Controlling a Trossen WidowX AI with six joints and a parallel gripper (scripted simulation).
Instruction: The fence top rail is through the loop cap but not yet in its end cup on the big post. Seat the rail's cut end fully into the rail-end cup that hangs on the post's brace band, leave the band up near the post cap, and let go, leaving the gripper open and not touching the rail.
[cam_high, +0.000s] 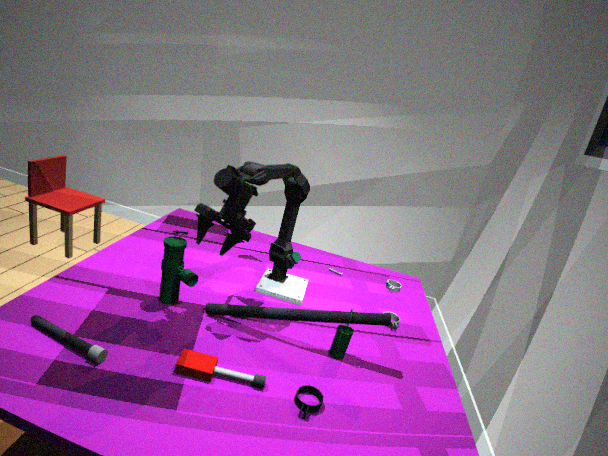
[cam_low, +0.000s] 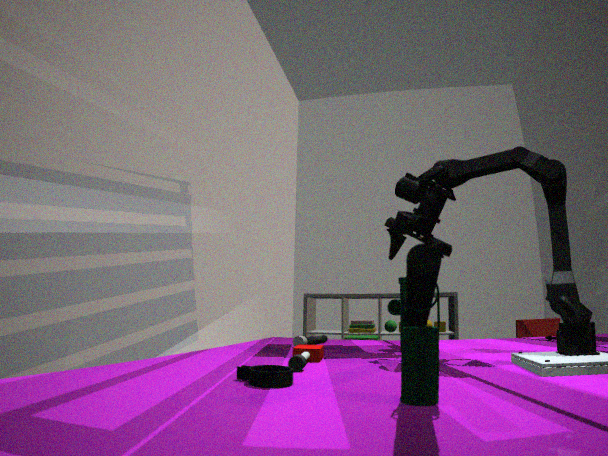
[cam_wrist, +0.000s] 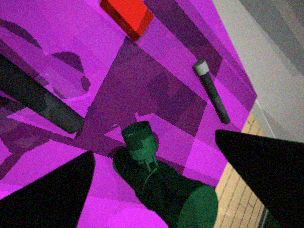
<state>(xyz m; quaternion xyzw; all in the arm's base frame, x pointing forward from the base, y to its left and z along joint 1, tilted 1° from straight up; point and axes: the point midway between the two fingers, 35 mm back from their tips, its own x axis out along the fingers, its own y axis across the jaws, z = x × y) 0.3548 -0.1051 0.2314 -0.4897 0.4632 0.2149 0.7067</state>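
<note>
Right now the green rail-end cup is 100 mm below my gripper tip, 50 mm to the right of it and 20 mm ahead of it. Round my gripper tip: short green post 420 mm to the left, 120 mm below, 80 mm behind.
</note>
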